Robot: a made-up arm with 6 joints. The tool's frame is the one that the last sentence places.
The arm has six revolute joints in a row. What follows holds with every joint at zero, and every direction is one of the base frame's. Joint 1 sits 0.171 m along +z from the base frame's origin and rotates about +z. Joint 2 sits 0.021 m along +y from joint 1 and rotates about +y. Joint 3 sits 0.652 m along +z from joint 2 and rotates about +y. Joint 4 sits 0.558 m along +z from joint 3 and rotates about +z. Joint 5 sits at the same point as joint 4 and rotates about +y. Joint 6 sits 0.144 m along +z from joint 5 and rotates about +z. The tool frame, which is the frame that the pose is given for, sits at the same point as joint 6; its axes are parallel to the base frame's.
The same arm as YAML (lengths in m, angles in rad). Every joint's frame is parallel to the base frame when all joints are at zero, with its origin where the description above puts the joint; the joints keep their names.
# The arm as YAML. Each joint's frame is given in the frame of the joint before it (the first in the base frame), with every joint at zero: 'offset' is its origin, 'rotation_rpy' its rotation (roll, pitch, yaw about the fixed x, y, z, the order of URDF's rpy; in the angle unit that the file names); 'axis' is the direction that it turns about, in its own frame. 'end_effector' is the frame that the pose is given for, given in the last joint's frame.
length_unit: m
angle_unit: rad
chain:
  - id: joint 1
    offset: [0.0, 0.0, 0.171]
    rotation_rpy: [0.0, 0.0, 0.0]
    axis: "+z"
  - id: joint 2
    offset: [0.0, 0.021, 0.0]
    rotation_rpy: [0.0, 0.0, 0.0]
    axis: "+y"
  - id: joint 3
    offset: [0.0, 0.0, 0.652]
    rotation_rpy: [0.0, 0.0, 0.0]
    axis: "+y"
  - id: joint 4
    offset: [0.0, 0.0, 0.558]
    rotation_rpy: [0.0, 0.0, 0.0]
    axis: "+z"
  - id: joint 5
    offset: [0.0, 0.0, 0.0]
    rotation_rpy: [0.0, 0.0, 0.0]
    axis: "+y"
  - id: joint 6
    offset: [0.0, 0.0, 0.144]
    rotation_rpy: [0.0, 0.0, 0.0]
    axis: "+z"
end_effector:
  offset: [0.0, 0.0, 0.0]
  rotation_rpy: [0.0, 0.0, 0.0]

